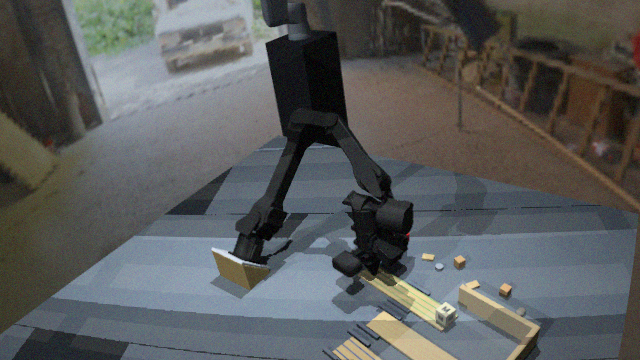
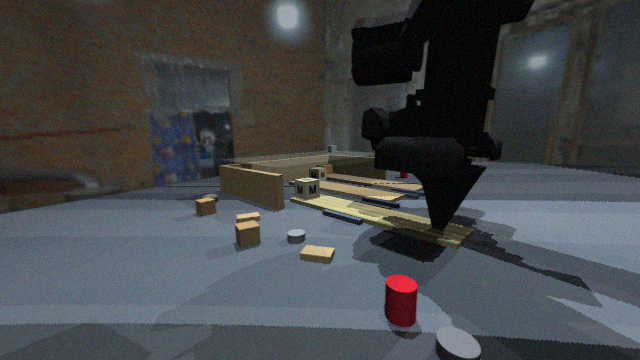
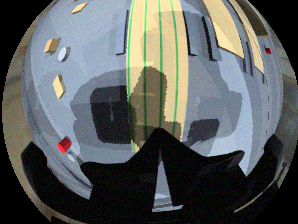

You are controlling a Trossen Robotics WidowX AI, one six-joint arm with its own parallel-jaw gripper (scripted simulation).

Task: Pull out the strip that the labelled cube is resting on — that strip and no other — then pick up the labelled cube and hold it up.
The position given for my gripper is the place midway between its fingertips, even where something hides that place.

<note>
I see my gripper [image 2: 438, 228] and a blue-lined strip [image 2: 378, 183].
My gripper also shows in image 1 [image 1: 373, 274] and in image 3 [image 3: 158, 132].
</note>
